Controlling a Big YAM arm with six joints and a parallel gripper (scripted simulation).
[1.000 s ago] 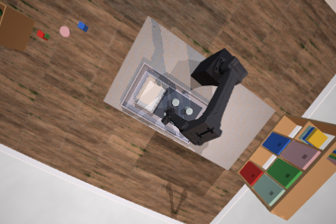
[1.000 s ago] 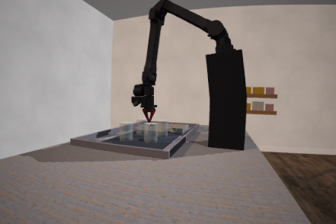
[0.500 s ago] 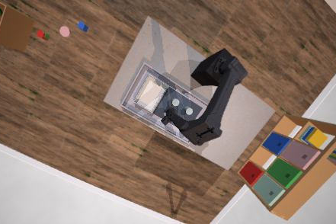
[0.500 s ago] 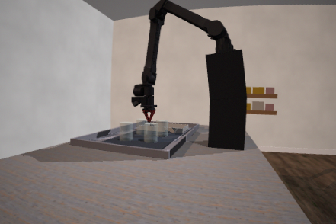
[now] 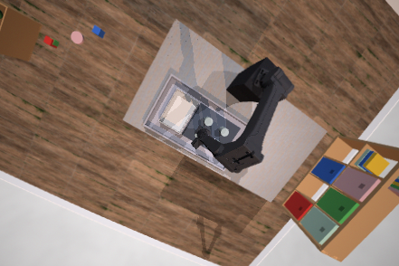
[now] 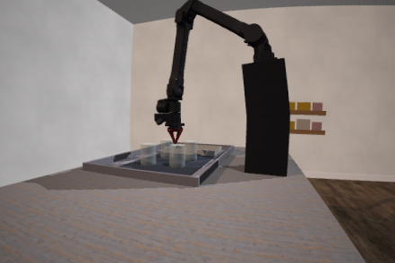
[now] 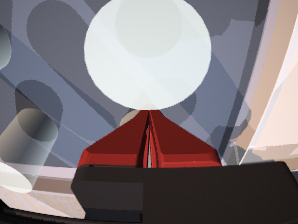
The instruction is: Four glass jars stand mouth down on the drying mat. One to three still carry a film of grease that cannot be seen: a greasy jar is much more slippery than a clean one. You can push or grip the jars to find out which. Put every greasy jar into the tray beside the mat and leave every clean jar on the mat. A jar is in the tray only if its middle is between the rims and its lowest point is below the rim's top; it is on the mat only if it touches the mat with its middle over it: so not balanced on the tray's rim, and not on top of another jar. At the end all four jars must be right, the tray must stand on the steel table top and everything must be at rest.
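Now: the dark drying mat 90 mm to the left of my hand, 80 mm below it and 10 mm behind it. Also, from my hand: pale tray 230 mm to the right, 80 mm below, 60 mm behind.
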